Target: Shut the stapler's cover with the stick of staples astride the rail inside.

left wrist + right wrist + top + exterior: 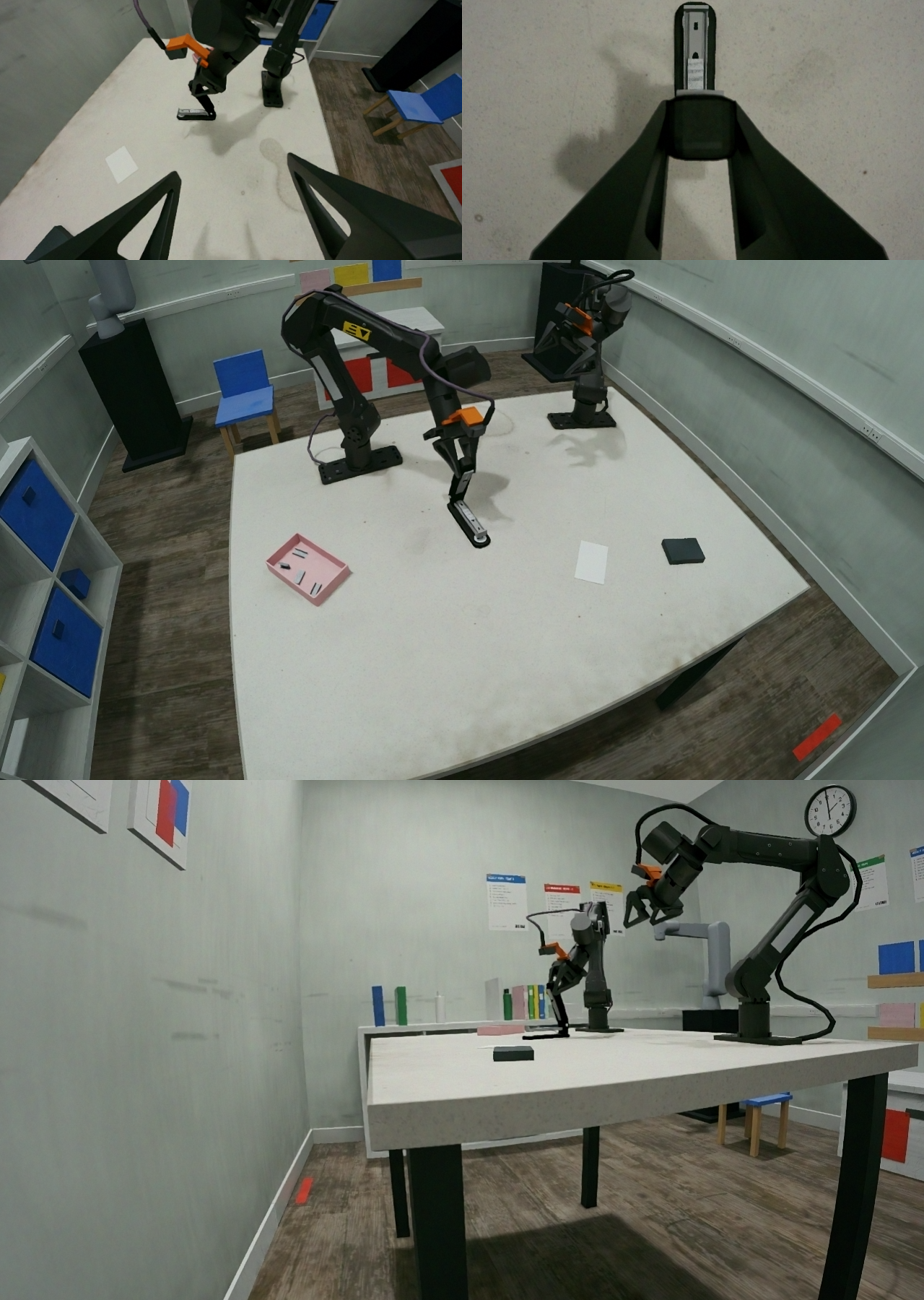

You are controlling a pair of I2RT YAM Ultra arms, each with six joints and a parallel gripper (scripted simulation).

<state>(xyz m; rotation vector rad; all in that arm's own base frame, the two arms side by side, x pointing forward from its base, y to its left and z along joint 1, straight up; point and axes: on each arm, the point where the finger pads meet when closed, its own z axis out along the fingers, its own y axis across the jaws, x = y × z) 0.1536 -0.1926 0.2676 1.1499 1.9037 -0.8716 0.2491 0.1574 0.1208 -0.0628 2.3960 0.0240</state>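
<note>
My right gripper is now 70 mm above the stapler. The rest, counted from my right hand: pink tray 330 mm to the right, 110 mm below, 40 mm ahead; then white sheet 200 mm ahead, 190 mm to the left, 120 mm below; then stapler cover 30 mm below, 20 mm behind.
</note>
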